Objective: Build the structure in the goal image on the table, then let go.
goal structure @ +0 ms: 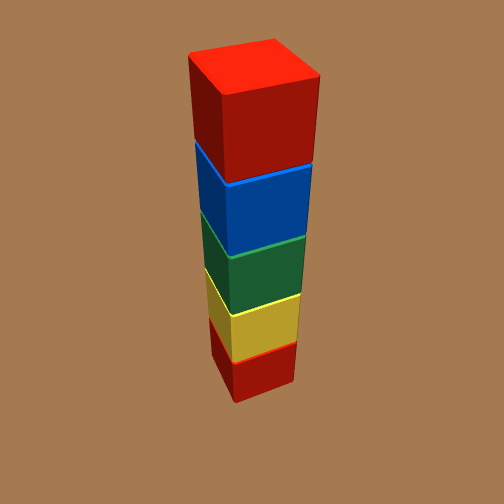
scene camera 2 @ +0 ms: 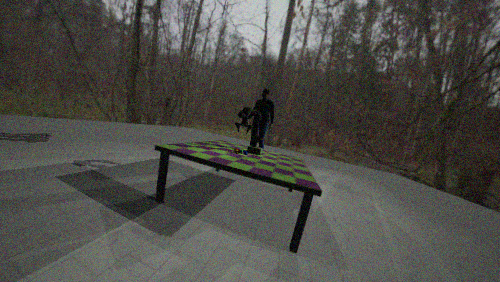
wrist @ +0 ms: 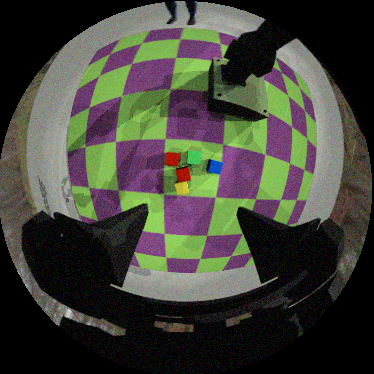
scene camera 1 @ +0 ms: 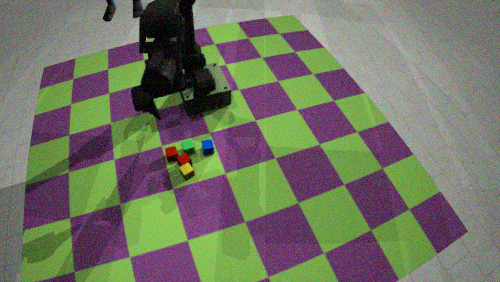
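Pixels of known places: gripper, fingertip midpoint: (scene camera 2: 242,133) (wrist: 194,210) (scene camera 1: 177,113); arm's base, origin of the base link: (scene camera 2: 253,146) (wrist: 232,74).
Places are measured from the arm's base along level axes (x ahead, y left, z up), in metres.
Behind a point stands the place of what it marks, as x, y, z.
Several small cubes sit close together on the checkered table. One red cube (scene camera 1: 171,153) @(0.255, -0.151, -0.039) (wrist: 172,159) @(0.248, -0.148, -0.040) is at the left of the group. A green cube (scene camera 1: 188,146) @(0.250, -0.095, -0.039) (wrist: 194,157) @(0.242, -0.094, -0.039) is to its right, and a blue cube (scene camera 1: 207,147) @(0.275, -0.043, -0.039) (wrist: 215,166) @(0.262, -0.038, -0.040) stands apart farther right. A second red cube (scene camera 1: 184,159) @(0.290, -0.120, -0.039) (wrist: 183,174) @(0.286, -0.120, -0.039) lies turned, nearer the front. A yellow cube (scene camera 1: 186,170) @(0.329, -0.126, -0.040) (wrist: 181,188) @(0.324, -0.125, -0.039) is at its front side, touching or nearly touching it. My gripper (scene camera 2: 243,130) @(0.279, -0.109, 0.144) (wrist: 194,210) @(0.279, -0.109, 0.144) is open and empty, raised above the table; in the first scene view the arm partly hides it.
The purple and green table (scene camera 1: 310,172) @(0.459, 0.220, -0.072) (scene camera 2: 280,172) @(0.675, 0.343, -0.072) (wrist: 242,172) @(0.279, 0.065, -0.072) carries my arm's base box (scene camera 1: 210,102) @(0.101, 0.029, -0.039) (wrist: 237,107) @(0.100, 0.011, -0.018), behind the cubes. A person (scene camera 2: 264,112) stands behind the table. Shadows of the arm fall across the table's left part.
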